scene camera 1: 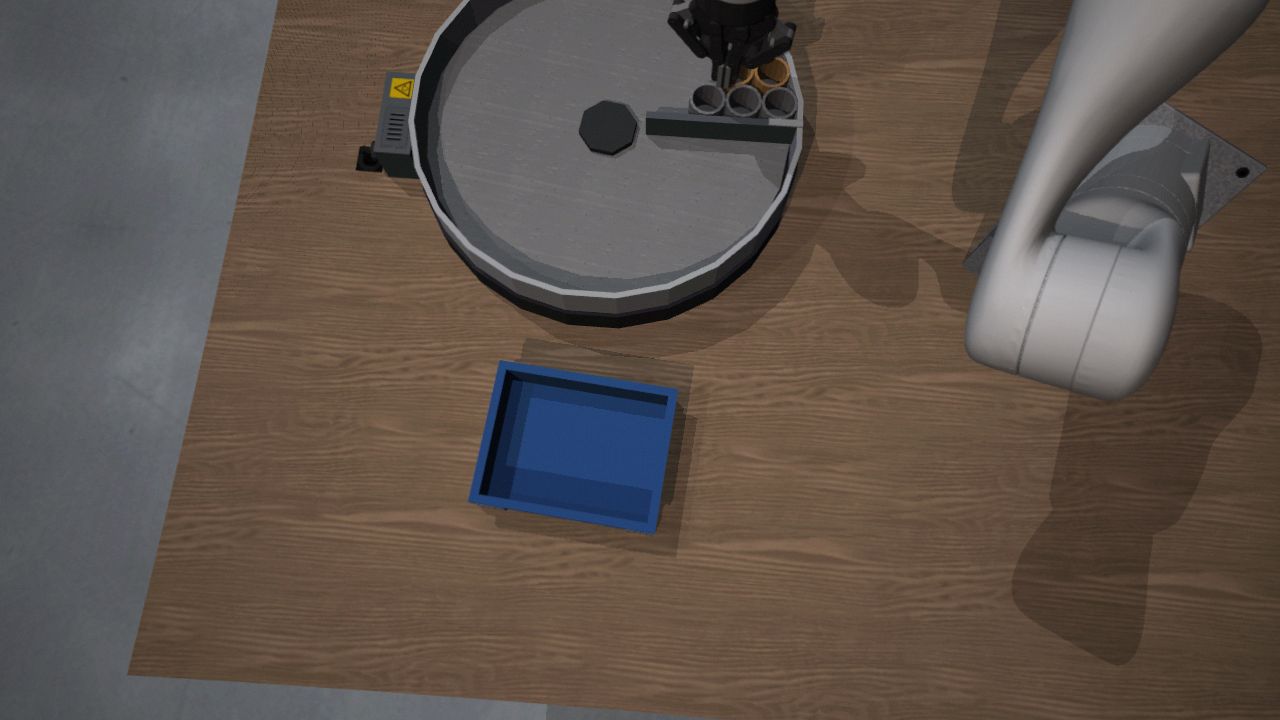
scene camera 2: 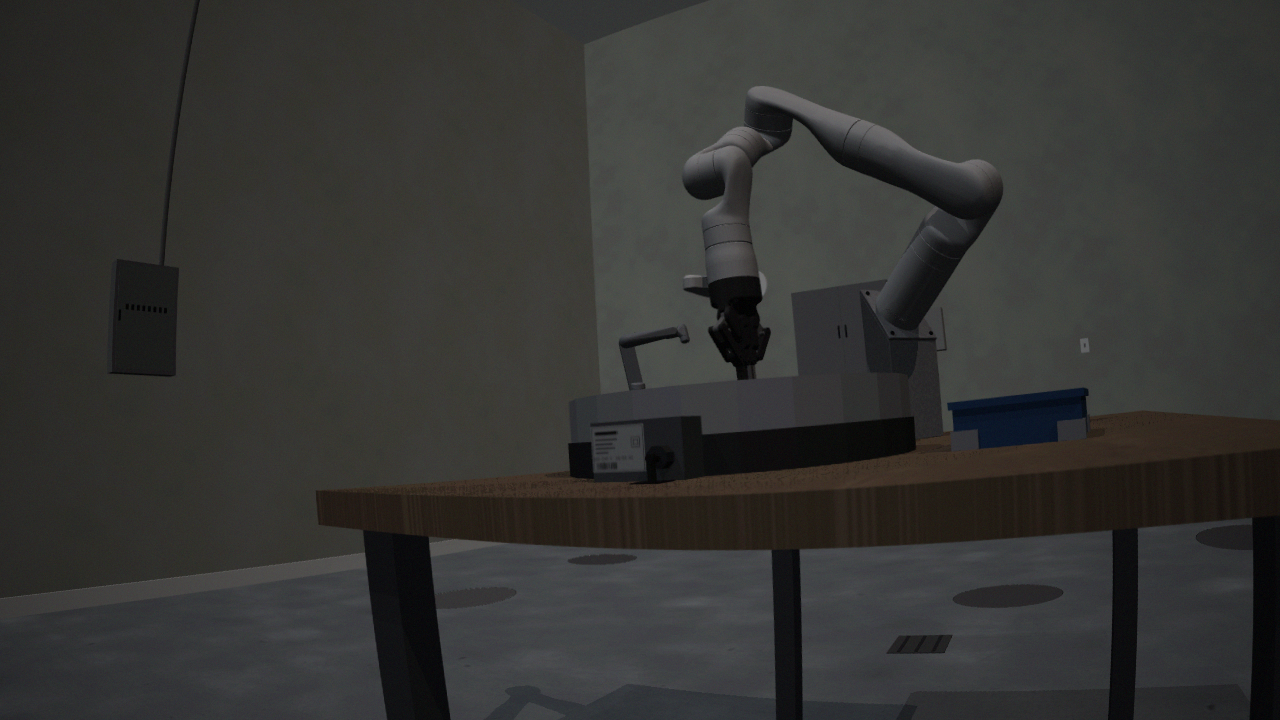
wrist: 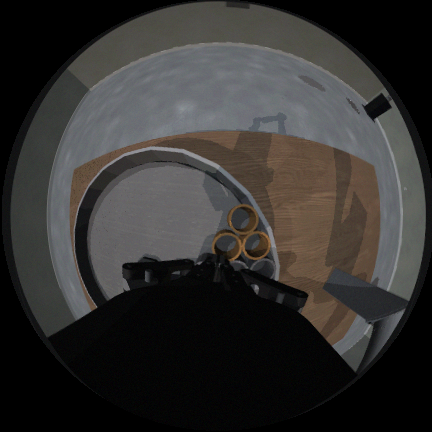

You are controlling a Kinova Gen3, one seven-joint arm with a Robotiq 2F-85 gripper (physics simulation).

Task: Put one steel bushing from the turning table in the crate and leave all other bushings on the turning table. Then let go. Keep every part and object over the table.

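Where they show: gripper, fingertip midpoint: (scene camera 1: 724,81) (wrist: 216,261); arm's base, origin of the base link: (scene camera 1: 1139,179) (scene camera 2: 897,312).
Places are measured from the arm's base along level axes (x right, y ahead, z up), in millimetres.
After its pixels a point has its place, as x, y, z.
Three grey steel bushings (scene camera 1: 695,105) {72, 400, -171} stand in a row against the dark fence bar (scene camera 1: 716,127) {40, 369, -150} on the turning table (scene camera 1: 500,262) {-164, 550, -177} (scene camera 2: 760,400) {-117, 645, -161}, at its right rim. Several brass bushings (scene camera 1: 772,79) {130, 326, -175} (wrist: 243,206) {161, 353, -142} sit just behind them. In the wrist view the steel bushings (wrist: 264,259) {97, 312, -138} are partly hidden under the fingers. My gripper (scene camera 1: 726,73) {87, 374, -135} (scene camera 2: 743,365) (wrist: 216,261) {87, 374, -135} is shut and empty. It points straight down, low over the cluster where the steel row meets the brass ones. The blue crate (scene camera 1: 582,379) {-262, 428, -179} (scene camera 2: 1016,416) {-339, 504, -200} is empty, in front of the turning table.
A black hub (scene camera 1: 609,127) {18, 483, -169} marks the disc's centre. A grey control box (scene camera 1: 393,125) {-45, 714, -171} with a yellow warning label sits at the turning table's left side. The arm's base (scene camera 1: 1073,295) stands at the right. The wooden table (scene camera 1: 850,537) {-333, 119, -229} ends at the left and front.
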